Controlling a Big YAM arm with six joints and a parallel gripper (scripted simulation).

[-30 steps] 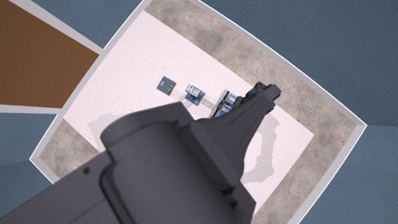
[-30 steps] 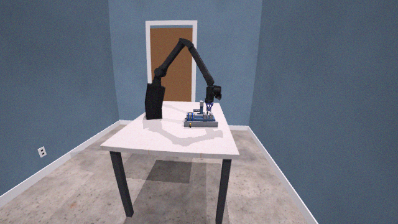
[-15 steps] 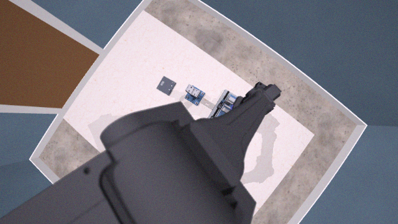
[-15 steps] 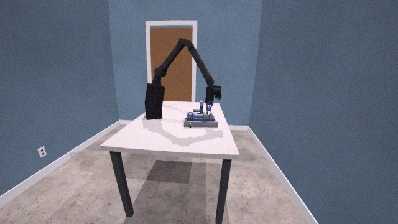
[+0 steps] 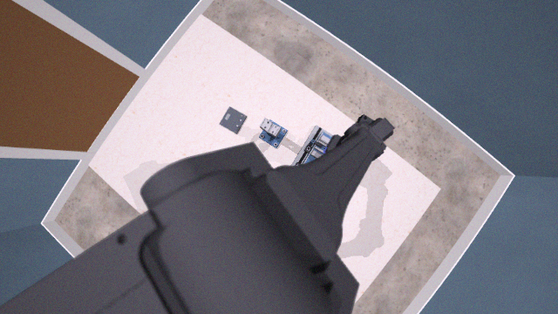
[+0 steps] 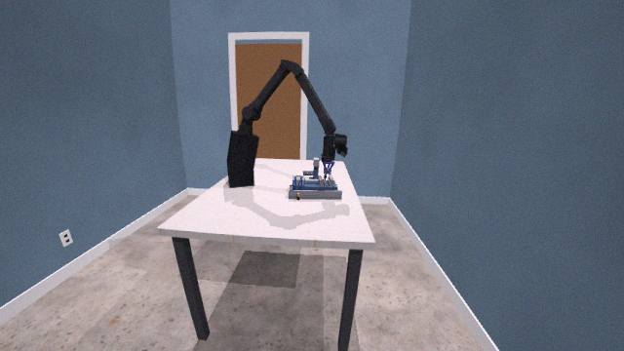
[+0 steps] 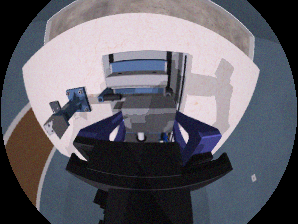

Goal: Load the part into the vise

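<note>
My hand is 1 cm above the part. Also, from my hand: dark square plate: 4 cm behind, 43 cm to the left, 14 cm below.
</note>
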